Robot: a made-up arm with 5 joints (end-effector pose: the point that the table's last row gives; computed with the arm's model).
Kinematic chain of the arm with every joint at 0, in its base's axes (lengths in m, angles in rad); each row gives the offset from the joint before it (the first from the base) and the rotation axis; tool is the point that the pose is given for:
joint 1: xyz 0 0 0.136 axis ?
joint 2: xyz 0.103 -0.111 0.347 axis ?
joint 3: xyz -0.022 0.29 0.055 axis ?
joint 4: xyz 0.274 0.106 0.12 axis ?
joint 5: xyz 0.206 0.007 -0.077 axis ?
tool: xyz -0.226 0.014 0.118
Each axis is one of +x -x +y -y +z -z.
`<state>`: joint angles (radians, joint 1 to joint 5).
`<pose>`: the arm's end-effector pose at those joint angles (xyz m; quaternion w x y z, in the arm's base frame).
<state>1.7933 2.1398 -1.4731 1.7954 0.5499</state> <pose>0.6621 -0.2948 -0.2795 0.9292 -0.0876 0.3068 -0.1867</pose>
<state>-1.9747 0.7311 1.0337 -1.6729 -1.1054</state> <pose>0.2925 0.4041 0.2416 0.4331 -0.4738 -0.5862 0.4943</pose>
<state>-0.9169 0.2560 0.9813 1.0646 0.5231</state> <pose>0.4450 0.3186 0.4213 0.2818 -0.6693 -0.1349 -0.6741</pose>
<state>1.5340 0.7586 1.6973 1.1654 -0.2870</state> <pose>0.1659 -0.5832 0.0099 0.3566 0.1924 0.9006 -0.1572</pose>
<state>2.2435 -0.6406 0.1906 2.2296 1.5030</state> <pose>0.3450 -0.4390 0.1858 0.6181 0.1247 -0.1236 -0.7662</pose>
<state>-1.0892 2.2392 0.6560 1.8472 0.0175</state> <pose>0.1314 0.2138 0.7780 0.0045 -0.1254 0.3661 -0.9221</pose>
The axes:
joint 1: +x
joint 2: -z
joint 3: -z
joint 4: -x
joint 5: -z

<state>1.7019 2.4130 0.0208 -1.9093 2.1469</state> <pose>-0.1517 -0.5871 -0.6636 0.8584 -0.2461 -0.2499 0.3743</pose>
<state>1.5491 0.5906 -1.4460 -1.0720 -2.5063</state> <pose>0.6721 -0.4062 0.7829 0.3097 -0.1815 0.8659 -0.3483</pose>
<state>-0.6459 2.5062 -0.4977 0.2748 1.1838</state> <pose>0.4193 -0.3695 1.0423 0.0636 0.1110 0.2622 0.9565</pose>
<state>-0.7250 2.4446 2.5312 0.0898 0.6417</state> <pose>0.1326 0.3984 0.5166 0.8739 -0.3584 0.0810 0.3184</pose>
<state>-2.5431 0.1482 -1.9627 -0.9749 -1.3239</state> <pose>0.0686 -0.2769 -0.5034 0.4346 0.1326 0.8778 0.1518</pose>
